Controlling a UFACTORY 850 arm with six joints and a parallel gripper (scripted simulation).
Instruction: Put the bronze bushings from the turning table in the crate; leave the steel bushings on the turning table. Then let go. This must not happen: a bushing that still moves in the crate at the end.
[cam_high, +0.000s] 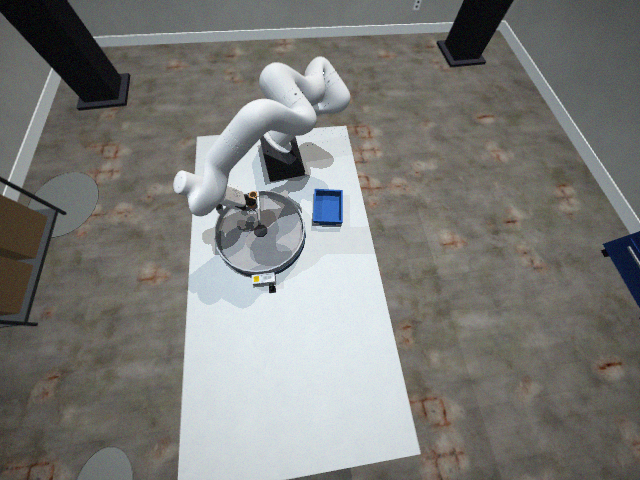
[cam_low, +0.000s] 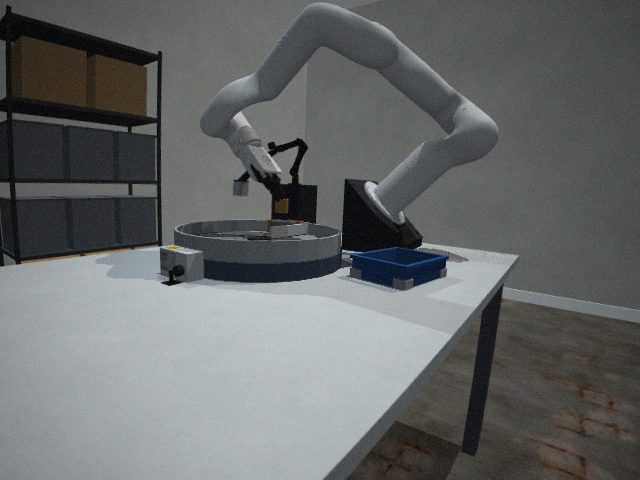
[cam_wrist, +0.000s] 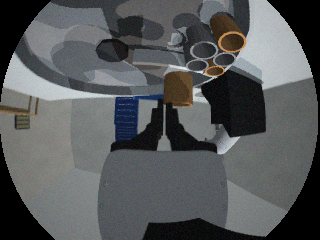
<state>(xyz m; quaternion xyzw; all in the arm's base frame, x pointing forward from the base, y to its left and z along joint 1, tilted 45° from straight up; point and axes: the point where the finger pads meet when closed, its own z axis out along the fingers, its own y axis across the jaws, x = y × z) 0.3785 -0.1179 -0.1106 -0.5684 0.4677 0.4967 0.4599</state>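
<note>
The crate is 370 mm to the left of my hand, 150 mm below it and 10 mm ahead of it. Round my hand: round turning table (120 mm below, 90 mm ahead, 20 mm to the left).
</note>
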